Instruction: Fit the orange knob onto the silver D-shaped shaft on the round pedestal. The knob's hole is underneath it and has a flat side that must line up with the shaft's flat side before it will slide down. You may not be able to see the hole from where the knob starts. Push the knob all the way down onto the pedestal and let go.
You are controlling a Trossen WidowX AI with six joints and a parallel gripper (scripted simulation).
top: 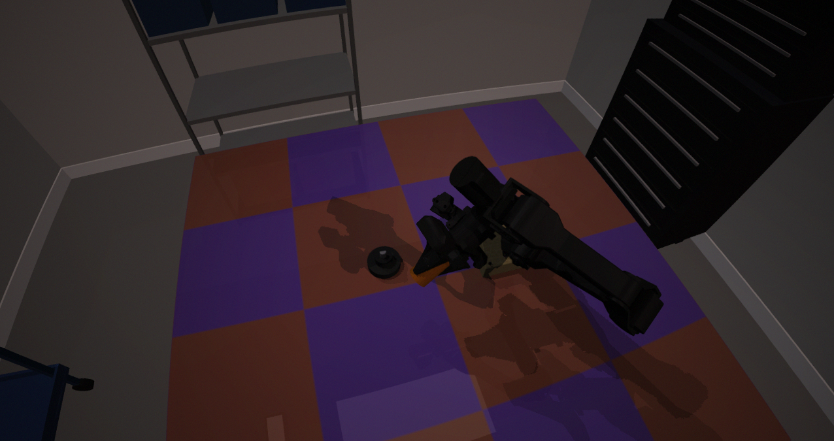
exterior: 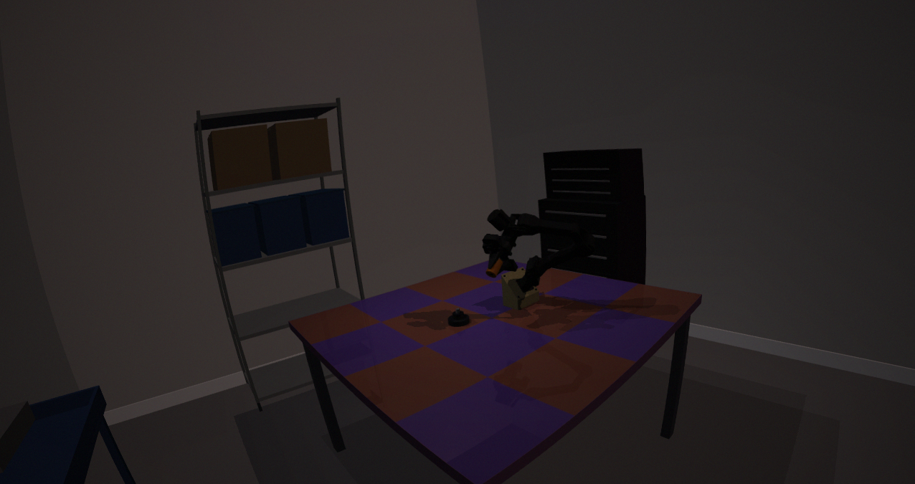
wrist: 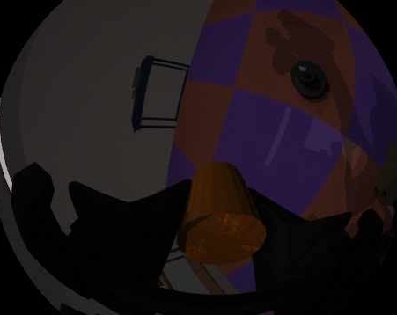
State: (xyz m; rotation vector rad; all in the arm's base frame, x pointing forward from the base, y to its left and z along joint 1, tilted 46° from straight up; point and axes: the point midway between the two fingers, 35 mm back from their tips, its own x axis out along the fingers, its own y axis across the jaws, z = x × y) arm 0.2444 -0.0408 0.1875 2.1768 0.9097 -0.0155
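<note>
Right now my gripper tip is 3 cm past the orange knob, 2 cm below it and 1 cm to the left of it. Round my gripper tip: dark round pedestal (20 cm below, 17 cm to the right, 5 cm ahead).
</note>
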